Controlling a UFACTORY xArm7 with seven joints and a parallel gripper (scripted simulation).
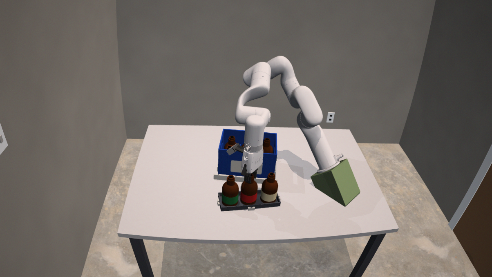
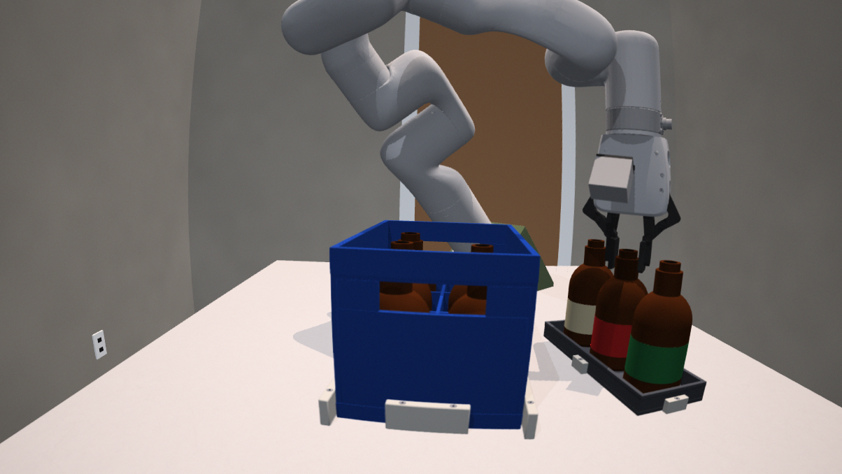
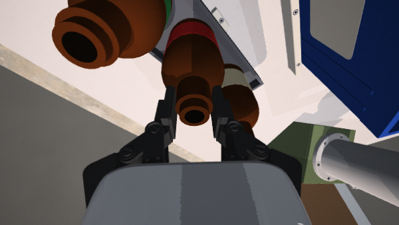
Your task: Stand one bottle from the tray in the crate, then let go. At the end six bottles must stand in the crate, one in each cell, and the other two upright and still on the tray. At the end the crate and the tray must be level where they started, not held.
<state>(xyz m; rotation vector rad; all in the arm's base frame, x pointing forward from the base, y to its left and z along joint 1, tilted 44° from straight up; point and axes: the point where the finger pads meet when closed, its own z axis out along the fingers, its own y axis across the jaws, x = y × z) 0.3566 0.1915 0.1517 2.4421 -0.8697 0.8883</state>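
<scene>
Right now my hand is 70 mm above the red-labelled bottle. From my hand the other things lie so: blue crate 50 mm behind, 240 mm to the right, 70 mm below; dark tray 140 mm below.
</scene>
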